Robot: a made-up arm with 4 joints. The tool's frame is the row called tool.
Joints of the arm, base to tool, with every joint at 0 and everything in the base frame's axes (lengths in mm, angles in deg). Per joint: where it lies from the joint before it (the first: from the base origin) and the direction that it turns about. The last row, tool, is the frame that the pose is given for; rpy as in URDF.
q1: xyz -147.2 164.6 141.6 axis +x
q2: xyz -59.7 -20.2 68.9 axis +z
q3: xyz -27.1 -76 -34.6 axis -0.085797 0.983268 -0.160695
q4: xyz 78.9 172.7 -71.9 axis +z
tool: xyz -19.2 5 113.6 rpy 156.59 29.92 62.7
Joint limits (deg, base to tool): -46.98..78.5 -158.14..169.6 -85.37..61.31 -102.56..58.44
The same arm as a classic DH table. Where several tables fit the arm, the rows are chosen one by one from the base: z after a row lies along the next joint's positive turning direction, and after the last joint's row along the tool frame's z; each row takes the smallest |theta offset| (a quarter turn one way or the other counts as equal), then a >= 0, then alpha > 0; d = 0 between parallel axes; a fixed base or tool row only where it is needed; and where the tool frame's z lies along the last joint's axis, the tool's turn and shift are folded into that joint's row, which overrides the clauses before.
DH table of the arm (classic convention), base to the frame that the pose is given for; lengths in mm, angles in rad. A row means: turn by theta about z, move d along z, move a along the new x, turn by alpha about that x. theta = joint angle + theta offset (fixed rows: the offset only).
base (fixed): theta_offset 1.5708, d 141.6, a 164.6, alpha 1.5708
q1: theta_offset 0.0000, d -206.9, a -20.2, alpha -1.5708
q2: theta_offset -1.4838, d 22.4, a -33.6, alpha -1.7322
q3: theta_offset 0.0000, d 93.0, a 93.6, alpha 1.7322
q4: theta_offset 0.1513, d 56.3, a -17.5, alpha 2.4904
tool (fixed): theta_offset -0.9666, d -15.5, a 0.0, alpha 0.0000
Joint limits (rad, base to tool): -0.8200..1.3701 -2.7601..2.9601 -1.4900..1.0701 -1.7900..1.0200

